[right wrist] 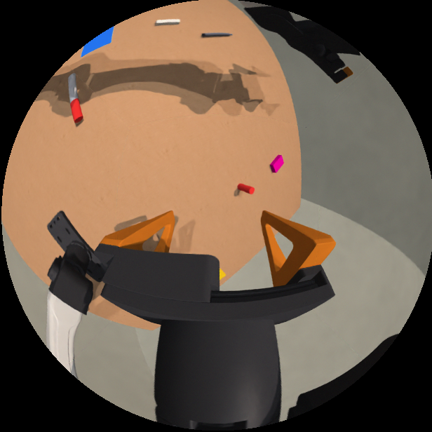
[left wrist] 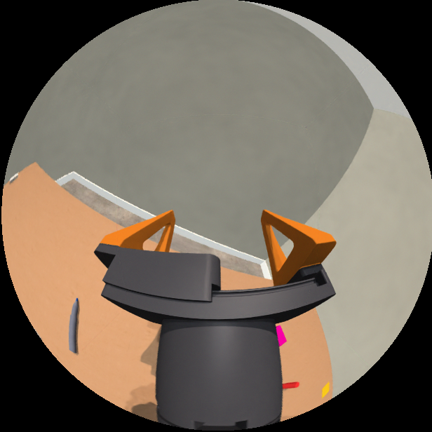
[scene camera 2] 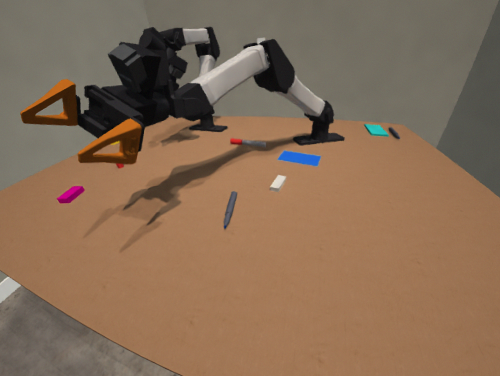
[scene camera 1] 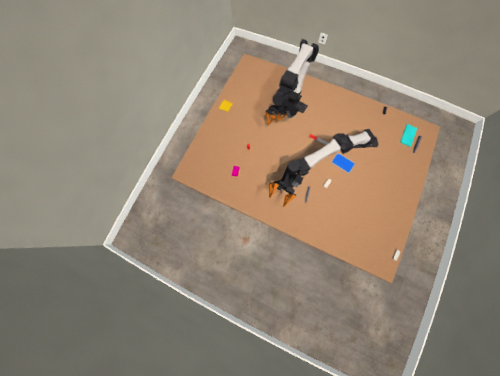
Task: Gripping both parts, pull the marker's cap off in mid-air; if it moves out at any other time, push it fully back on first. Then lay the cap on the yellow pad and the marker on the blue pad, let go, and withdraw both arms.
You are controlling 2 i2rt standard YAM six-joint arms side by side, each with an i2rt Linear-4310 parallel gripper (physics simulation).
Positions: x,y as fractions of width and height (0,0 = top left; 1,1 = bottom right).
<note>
I see my left gripper (scene camera 2: 0.10,0.37) and my right gripper (right wrist: 0.50,0.50).
My left gripper shows as well in the left wrist view (left wrist: 0.50,0.50).
</note>
